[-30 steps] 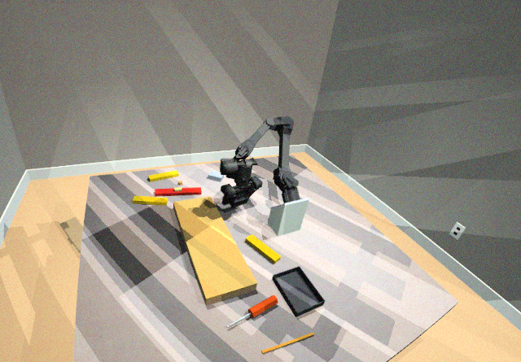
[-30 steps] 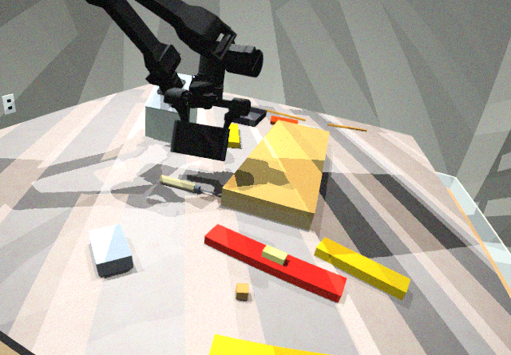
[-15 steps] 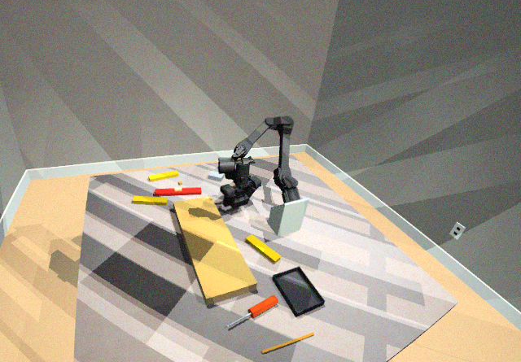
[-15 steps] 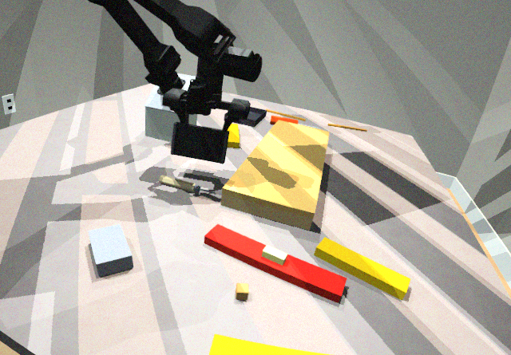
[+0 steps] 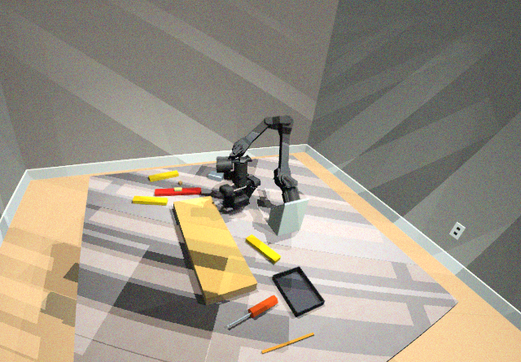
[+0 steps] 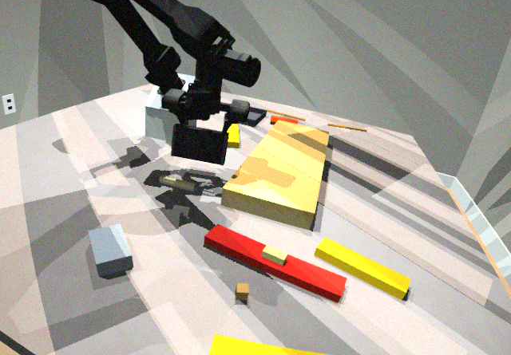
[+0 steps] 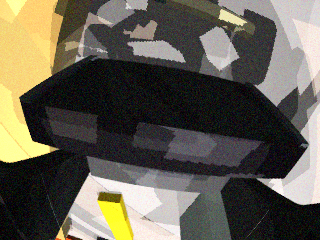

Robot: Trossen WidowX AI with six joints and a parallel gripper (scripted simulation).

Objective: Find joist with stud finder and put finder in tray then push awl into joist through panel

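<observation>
The stud finder is 1 cm behind my gripper tip and 1 cm to the right of it. The rest, counted from my gripper tip: awl: 3 cm ahead, 10 cm to the right, 7 cm below; red level: 25 cm ahead, 22 cm to the right, 6 cm below; grey-blue block: 3 cm ahead, 33 cm to the right, 6 cm below.
</observation>
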